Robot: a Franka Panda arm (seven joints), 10 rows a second.
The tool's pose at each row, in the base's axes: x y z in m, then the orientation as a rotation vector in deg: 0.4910 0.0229 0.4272 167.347 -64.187 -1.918; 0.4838 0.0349 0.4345 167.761 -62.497 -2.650; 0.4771 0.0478 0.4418 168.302 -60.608 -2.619; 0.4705 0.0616 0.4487 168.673 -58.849 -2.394; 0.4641 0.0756 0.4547 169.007 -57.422 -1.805; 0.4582 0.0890 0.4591 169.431 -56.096 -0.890; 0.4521 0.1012 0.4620 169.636 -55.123 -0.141; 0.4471 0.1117 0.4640 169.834 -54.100 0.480; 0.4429 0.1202 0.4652 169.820 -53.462 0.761; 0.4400 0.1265 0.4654 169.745 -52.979 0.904; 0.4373 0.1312 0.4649 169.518 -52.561 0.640; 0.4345 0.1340 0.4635 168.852 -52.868 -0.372; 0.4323 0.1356 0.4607 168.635 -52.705 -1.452
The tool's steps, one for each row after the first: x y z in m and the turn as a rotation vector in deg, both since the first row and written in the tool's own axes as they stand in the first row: -0.0135 -0.0040 -0.0072 -0.364 -0.356 -1.106; -0.0272 -0.0089 -0.0144 -0.500 -0.275 -2.359; -0.0414 -0.0146 -0.0212 -0.684 -0.045 -3.497; -0.0557 -0.0206 -0.0271 -0.702 0.372 -4.428; -0.0691 -0.0266 -0.0314 -0.523 0.938 -5.318; -0.0818 -0.0315 -0.0342 -0.460 1.433 -5.948; -0.0926 -0.0359 -0.0361 -0.438 1.857 -6.609; -0.1014 -0.0394 -0.0373 -0.568 2.104 -6.994; -0.1078 -0.0422 -0.0374 -0.738 2.270 -7.273; -0.1129 -0.0439 -0.0369 -1.120 2.237 -7.484; -0.1169 -0.0441 -0.0354 -1.862 1.818 -7.165; -0.1195 -0.0439 -0.0326 -2.347 1.254 -7.225
